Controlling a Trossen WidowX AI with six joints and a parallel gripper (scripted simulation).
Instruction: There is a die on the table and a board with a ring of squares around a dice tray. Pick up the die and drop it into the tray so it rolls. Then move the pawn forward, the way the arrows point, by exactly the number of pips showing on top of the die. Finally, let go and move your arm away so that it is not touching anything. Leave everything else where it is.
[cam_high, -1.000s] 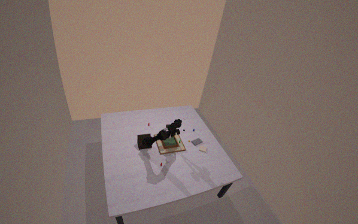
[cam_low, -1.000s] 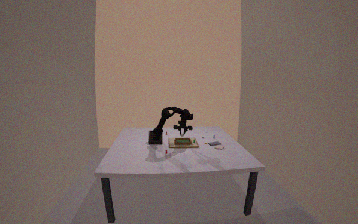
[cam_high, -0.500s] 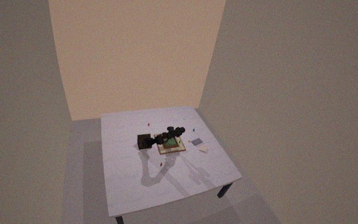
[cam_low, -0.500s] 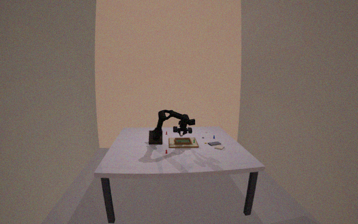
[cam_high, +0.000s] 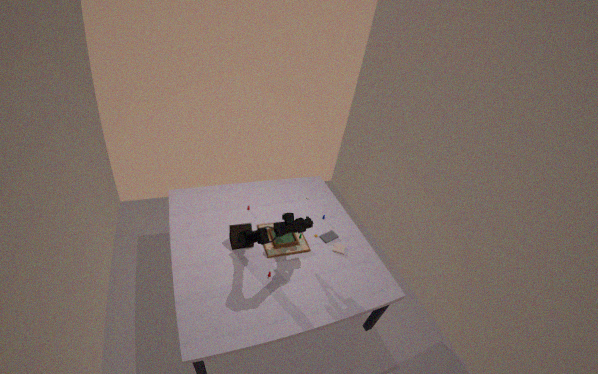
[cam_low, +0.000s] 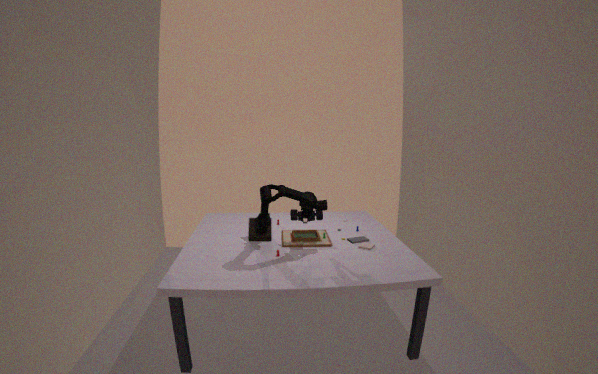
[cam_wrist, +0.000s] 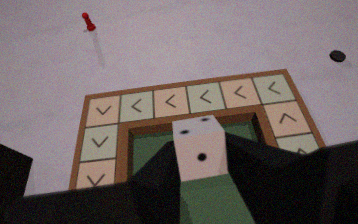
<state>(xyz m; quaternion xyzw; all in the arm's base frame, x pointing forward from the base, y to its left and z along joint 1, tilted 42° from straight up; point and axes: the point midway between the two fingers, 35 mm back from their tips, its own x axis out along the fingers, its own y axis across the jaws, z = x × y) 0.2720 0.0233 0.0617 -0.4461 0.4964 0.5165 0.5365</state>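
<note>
Right now the green pawn is 110 mm ahead of my gripper tip, 80 mm below it and 40 mm to the right of it. Round my gripper tip: white die (right at my gripper tip); green dice tray (110 mm below, 10 mm to the right); yellow piece (230 mm ahead, 110 mm below, 50 mm to the right).
</note>
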